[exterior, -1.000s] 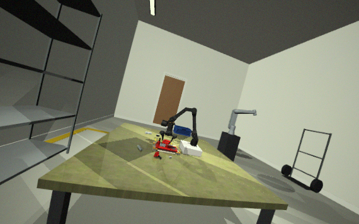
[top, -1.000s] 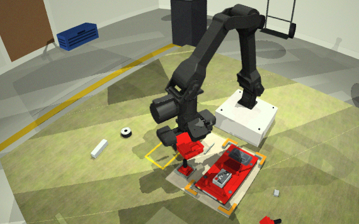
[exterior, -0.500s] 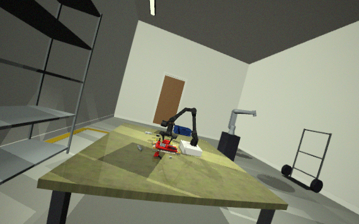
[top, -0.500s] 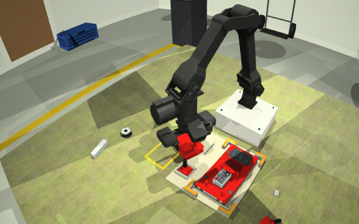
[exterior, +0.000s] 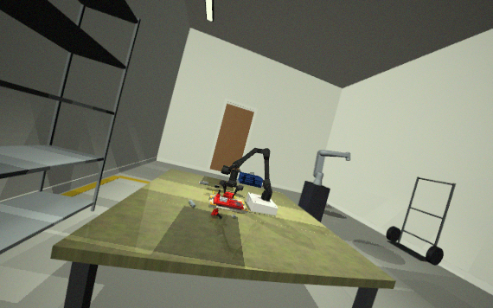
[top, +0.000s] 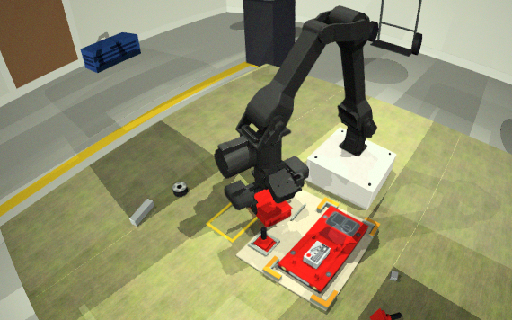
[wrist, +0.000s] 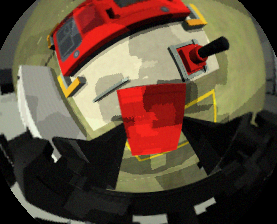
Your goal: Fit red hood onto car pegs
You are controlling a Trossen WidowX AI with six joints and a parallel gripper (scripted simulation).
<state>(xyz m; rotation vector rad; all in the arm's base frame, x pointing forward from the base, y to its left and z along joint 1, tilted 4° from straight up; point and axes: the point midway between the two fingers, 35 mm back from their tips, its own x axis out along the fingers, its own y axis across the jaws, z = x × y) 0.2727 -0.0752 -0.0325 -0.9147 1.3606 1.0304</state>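
Right now my gripper tip is 50 mm short of the white-grey engine block, 180 mm to the right of it and 10 mm below it. The rest, counted from my gripper tip: black post: 80 mm ahead, 60 mm to the left, 20 mm above; then black ring: 100 mm ahead, 220 mm to the right, 10 mm below; then red hood: 10 mm above.
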